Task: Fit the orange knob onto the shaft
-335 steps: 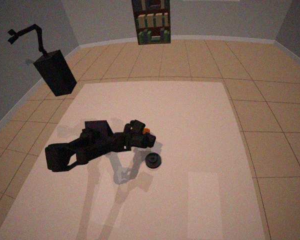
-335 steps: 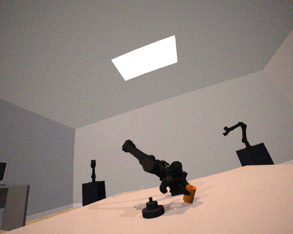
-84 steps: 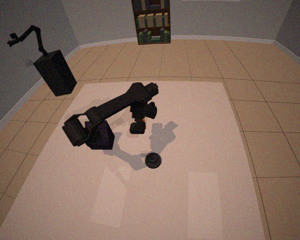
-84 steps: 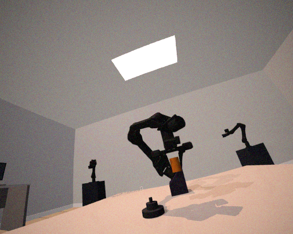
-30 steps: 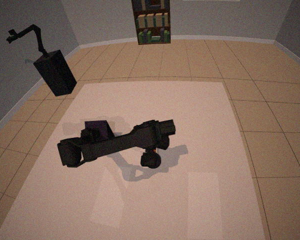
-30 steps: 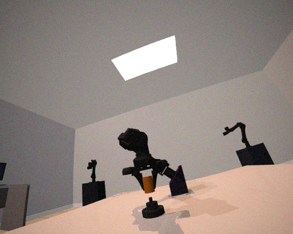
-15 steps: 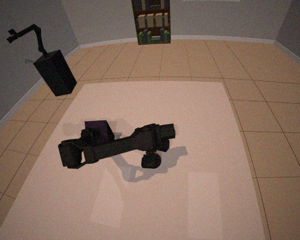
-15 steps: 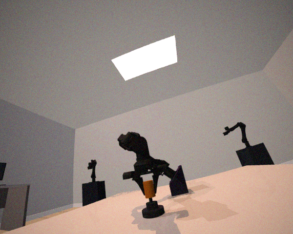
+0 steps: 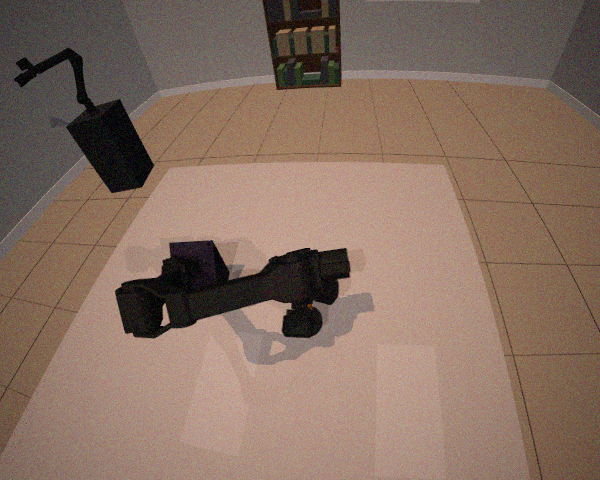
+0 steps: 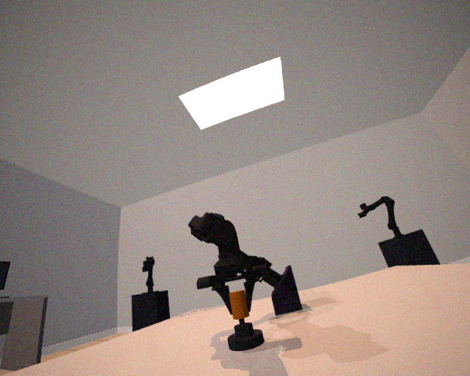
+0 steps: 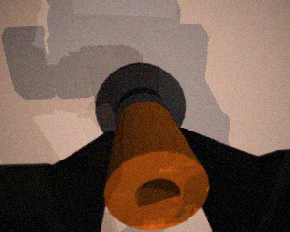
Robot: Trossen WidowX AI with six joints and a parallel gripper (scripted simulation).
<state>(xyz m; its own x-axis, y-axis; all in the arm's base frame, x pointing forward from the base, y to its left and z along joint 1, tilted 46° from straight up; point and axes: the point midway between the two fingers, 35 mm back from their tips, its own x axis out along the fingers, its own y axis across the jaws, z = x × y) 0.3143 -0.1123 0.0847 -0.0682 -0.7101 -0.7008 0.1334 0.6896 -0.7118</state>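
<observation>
The orange knob is 2 cm above my gripper tip. Round my gripper tip: round pedestal (4 cm below).
</observation>
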